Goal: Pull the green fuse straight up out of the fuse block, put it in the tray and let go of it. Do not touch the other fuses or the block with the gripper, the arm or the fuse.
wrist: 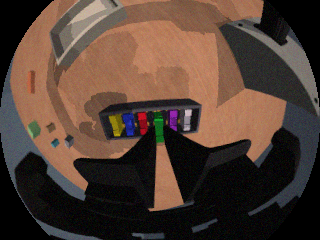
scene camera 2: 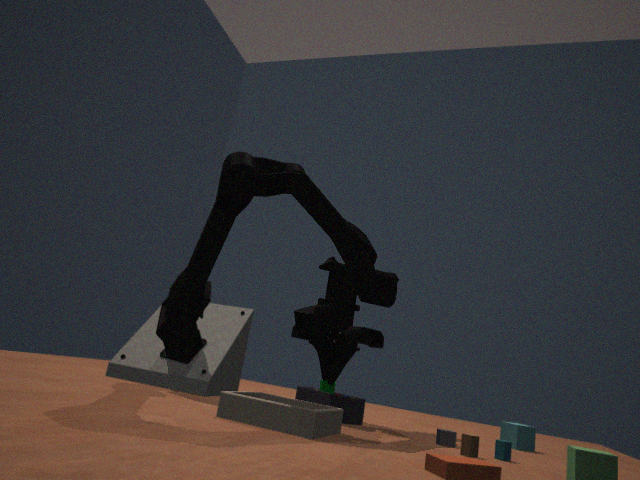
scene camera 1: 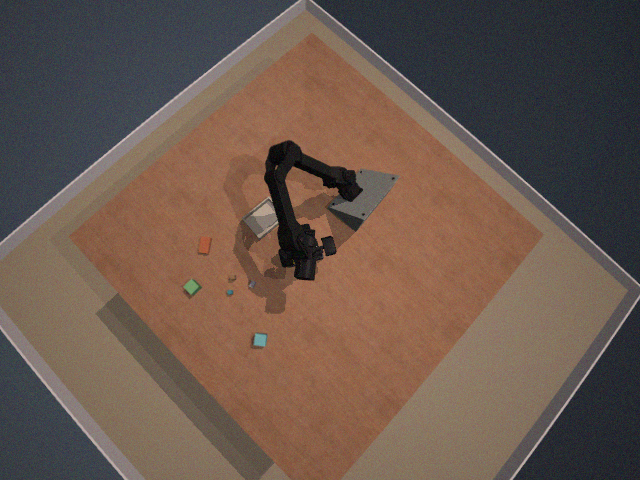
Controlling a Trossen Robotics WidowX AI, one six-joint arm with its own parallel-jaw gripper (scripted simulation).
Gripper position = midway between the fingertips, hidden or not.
The gripper [scene camera 2: 328, 384] holds a green fuse.
The gripper shows as well in the wrist view [wrist: 159, 129].
